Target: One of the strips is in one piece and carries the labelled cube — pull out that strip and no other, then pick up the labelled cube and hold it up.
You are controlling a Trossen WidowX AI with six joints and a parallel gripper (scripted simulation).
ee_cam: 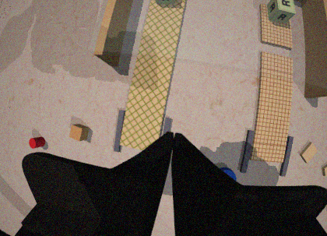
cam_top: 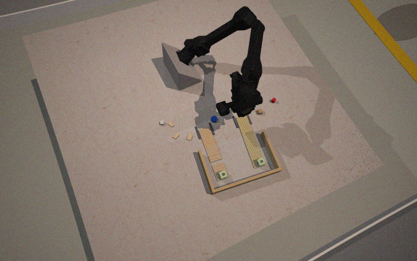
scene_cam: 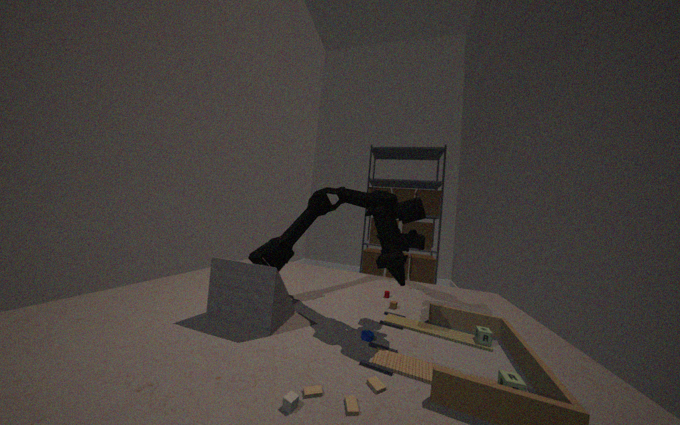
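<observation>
Right now my gripper tip is 15 cm to the right of the brown cube, 11 cm above it and 4 cm past it. From my gripper tip the other things lie so: blue disc 11 cm below, 8 cm to the right, 6 cm behind; red cylinder 24 cm to the left, 11 cm below, 7 cm behind.
</observation>
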